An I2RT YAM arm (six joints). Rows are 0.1 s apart.
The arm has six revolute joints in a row. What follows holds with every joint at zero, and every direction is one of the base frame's. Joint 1 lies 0.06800 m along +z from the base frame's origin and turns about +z. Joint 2 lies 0.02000 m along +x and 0.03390 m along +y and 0.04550 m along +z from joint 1 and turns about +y. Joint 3 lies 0.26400 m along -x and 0.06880 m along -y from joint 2 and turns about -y. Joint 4 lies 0.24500 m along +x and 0.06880 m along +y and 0.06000 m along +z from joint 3 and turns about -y. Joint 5 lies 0.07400 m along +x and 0.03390 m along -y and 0.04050 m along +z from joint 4 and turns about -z. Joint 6 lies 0.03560 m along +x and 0.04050 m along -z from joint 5 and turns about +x. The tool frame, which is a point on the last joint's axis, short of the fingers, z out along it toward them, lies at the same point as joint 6; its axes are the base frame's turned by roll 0.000, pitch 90.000 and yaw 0.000 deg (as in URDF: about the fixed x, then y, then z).
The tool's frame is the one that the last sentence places.
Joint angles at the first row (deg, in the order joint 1, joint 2, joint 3, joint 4, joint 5, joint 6):
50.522 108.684 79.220 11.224 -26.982 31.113
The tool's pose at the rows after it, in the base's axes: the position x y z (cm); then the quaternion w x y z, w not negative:
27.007 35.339 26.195 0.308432 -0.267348 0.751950 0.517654
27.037 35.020 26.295 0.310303 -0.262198 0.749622 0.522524
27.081 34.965 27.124 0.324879 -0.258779 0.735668 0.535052
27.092 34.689 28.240 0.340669 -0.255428 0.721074 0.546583
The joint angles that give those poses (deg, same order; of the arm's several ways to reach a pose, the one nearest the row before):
50.523 108.006 78.106 11.988 -27.091 31.267
50.216 107.460 77.275 13.082 -27.289 31.988
50.128 106.935 77.275 15.573 -27.267 32.796
49.888 105.909 77.276 17.584 -27.245 33.452

